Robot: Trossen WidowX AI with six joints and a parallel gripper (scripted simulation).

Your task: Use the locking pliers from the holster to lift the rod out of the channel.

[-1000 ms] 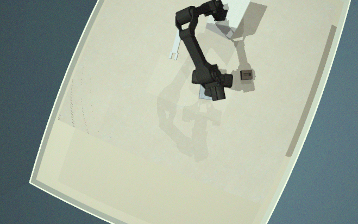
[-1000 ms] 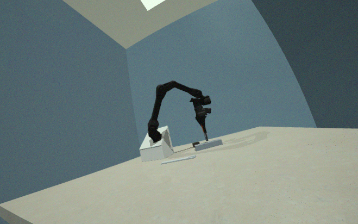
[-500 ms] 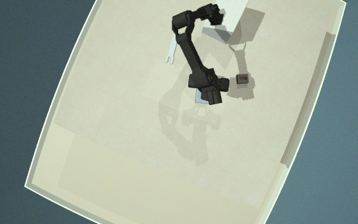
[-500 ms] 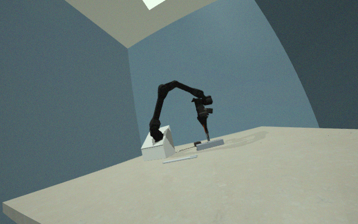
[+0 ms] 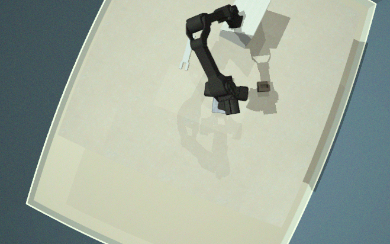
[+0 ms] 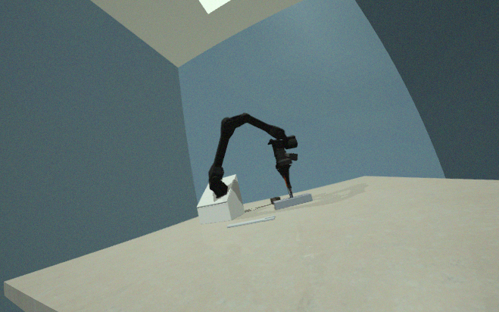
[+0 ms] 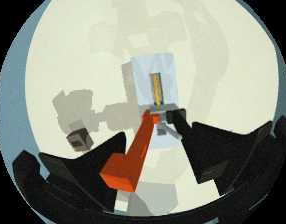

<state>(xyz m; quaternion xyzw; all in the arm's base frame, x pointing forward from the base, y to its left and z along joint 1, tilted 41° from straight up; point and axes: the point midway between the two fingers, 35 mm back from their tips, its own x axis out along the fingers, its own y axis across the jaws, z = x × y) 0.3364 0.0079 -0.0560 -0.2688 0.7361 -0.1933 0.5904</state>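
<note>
Now: the grey channel block 100 mm below my gripper tip and 10 mm to the right of it. From my gripper tip the other things lie so: orange handle: 20 mm to the left; thin yellow rod: 110 mm below, 10 mm to the right; holster: 190 mm to the left, 110 mm below, 110 mm behind.
</note>
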